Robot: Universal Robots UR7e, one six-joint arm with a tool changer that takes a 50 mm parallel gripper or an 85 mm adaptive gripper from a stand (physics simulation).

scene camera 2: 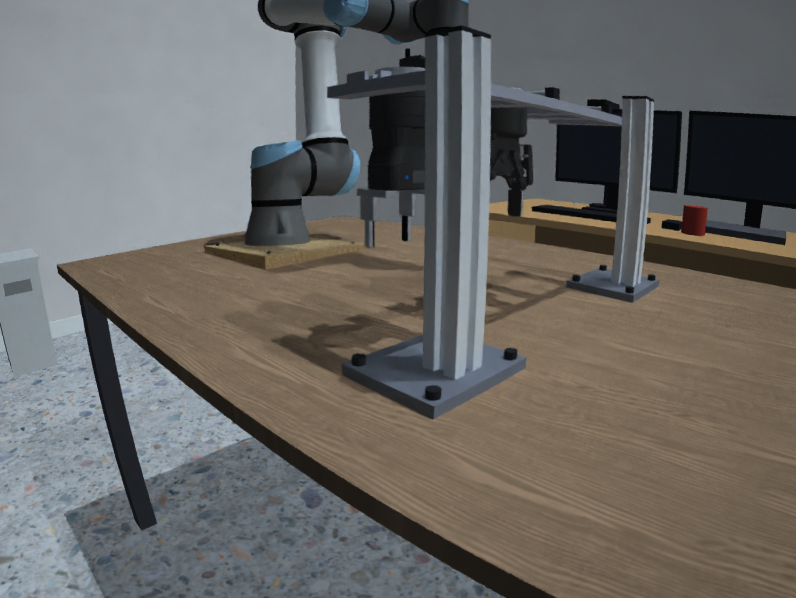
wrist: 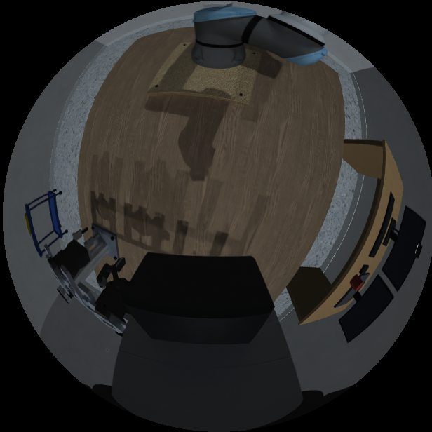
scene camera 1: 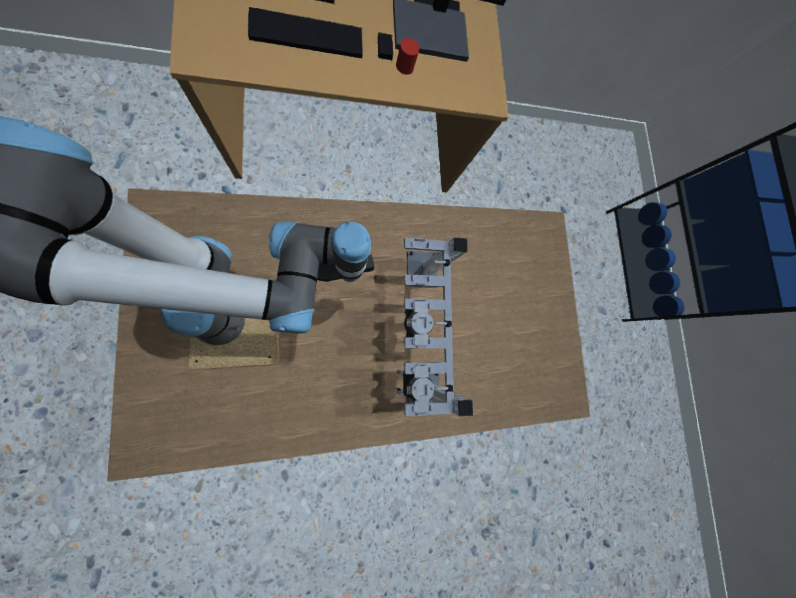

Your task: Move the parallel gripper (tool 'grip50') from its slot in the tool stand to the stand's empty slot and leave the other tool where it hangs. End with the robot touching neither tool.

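Seen in the pictures: arm's base, origin of the base link: point(scene camera 2: 277, 242) point(scene camera 1: 220, 321).
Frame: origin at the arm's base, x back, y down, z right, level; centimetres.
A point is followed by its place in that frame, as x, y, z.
The parallel gripper point(scene camera 2: 387, 234) hangs in the stand slot nearest scene camera 2, its two straight fingers apart and empty. Its round coupling plate point(scene camera 1: 421, 389) {-53.9, -27.7, 33.6} shows from above. The adaptive gripper point(scene camera 2: 514, 209) hangs in the middle slot, with its round top point(scene camera 1: 421, 323) {-58.5, -27.8, 16.1} in scene camera 1. The empty slot point(scene camera 1: 427, 281) {-63.5, -27.3, 4.8} is at the desk end of the stand point(scene camera 1: 449, 296) {-69.1, -27.1, 10.5} point(scene camera 2: 456, 193) {-64.9, -16.6, 43.5}. The arm's wrist end point(scene camera 1: 351, 257) carries no gripper and is apart from the stand, beside the empty slot, on the robot-base side. A black housing point(wrist: 200, 285) hides the lower middle of the wrist view.
The robot base stands on a yellowish board point(scene camera 1: 238, 357) {-3.6, -0.9, 12.8} point(scene camera 2: 283, 254) {-15.7, -1.2, 13.9} point(wrist: 200, 85) on the wooden table point(scene camera 1: 514, 321) {-107.3, 1.1, 25.3}. The stand's near post point(scene camera 2: 454, 270) {-64.9, -10.1, 43.5} and far post point(scene camera 2: 633, 193) {-75.4, -15.1, -1.3} rise from bolted plates. A desk point(scene camera 1: 308, 74) with a red cup point(scene camera 1: 407, 56) point(scene camera 2: 694, 220) is beyond.
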